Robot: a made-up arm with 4 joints. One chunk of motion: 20 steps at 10 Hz.
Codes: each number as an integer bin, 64 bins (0 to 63) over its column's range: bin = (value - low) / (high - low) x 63, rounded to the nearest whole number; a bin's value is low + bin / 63 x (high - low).
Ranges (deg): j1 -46..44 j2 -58..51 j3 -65..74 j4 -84..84
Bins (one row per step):
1: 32 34 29 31
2: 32 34 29 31
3: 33 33 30 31
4: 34 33 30 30
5: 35 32 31 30
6: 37 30 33 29
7: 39 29 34 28
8: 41 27 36 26
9: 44 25 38 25
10: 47 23 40 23
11: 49 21 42 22
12: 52 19 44 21
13: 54 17 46 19
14: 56 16 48 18
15: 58 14 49 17
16: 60 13 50 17
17: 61 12 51 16
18: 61 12 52 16
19: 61 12 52 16
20: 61 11 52 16
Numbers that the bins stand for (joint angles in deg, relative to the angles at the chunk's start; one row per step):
1: -0.29 0.83 -1.02 -1.33
2: -0.29 0.83 -1.02 -1.33
3: 1.14 -0.90 1.19 -1.33
4: 2.57 -0.90 1.19 -4.00
5: 4.00 -2.63 3.40 -4.00
6: 6.86 -6.10 7.81 -6.67
7: 9.71 -7.83 10.02 -9.33
8: 12.57 -11.29 14.43 -14.67
9: 16.86 -14.75 18.84 -17.33
10: 21.14 -18.21 23.25 -22.67
11: 24.00 -21.67 27.67 -25.33
12: 28.29 -25.13 32.08 -28.00
13: 31.14 -28.59 36.49 -33.33
14: 34.00 -30.32 40.90 -36.00
15: 36.86 -33.78 43.11 -38.67
16: 39.71 -35.51 45.32 -38.67
17: 41.14 -37.24 47.52 -41.33
18: 41.14 -37.24 49.73 -41.33
19: 41.14 -37.24 49.73 -41.33
20: 41.14 -38.97 49.73 -41.33

